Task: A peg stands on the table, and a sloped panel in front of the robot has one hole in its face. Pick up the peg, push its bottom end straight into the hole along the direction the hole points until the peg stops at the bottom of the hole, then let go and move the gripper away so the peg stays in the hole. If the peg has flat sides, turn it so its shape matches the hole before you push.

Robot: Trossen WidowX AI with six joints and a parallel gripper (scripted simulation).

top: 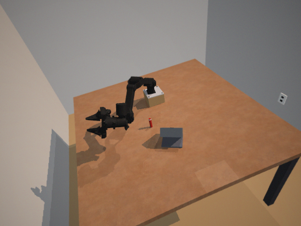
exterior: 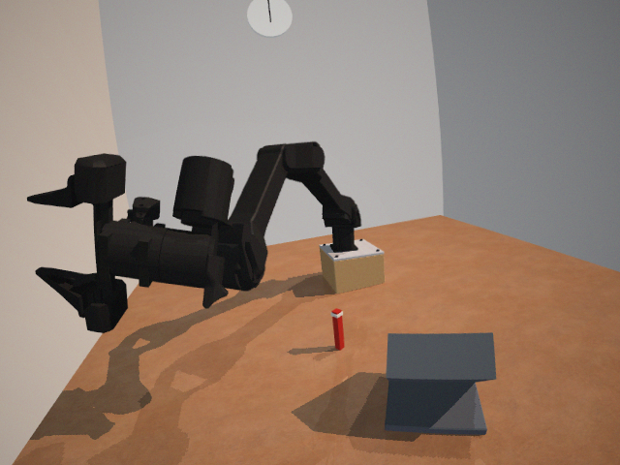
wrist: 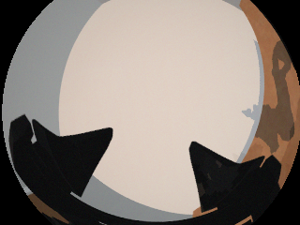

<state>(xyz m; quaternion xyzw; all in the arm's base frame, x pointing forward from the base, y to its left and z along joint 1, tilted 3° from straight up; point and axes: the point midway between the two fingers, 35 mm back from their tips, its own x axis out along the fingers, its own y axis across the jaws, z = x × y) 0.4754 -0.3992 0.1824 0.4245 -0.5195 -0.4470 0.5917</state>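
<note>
Right now the red peg is 17 cm behind my gripper tip, 34 cm to the left of it and 25 cm below it. The rest, counted from my gripper tip: grey sloped panel 1 cm behind, 45 cm to the left, 24 cm below.
</note>
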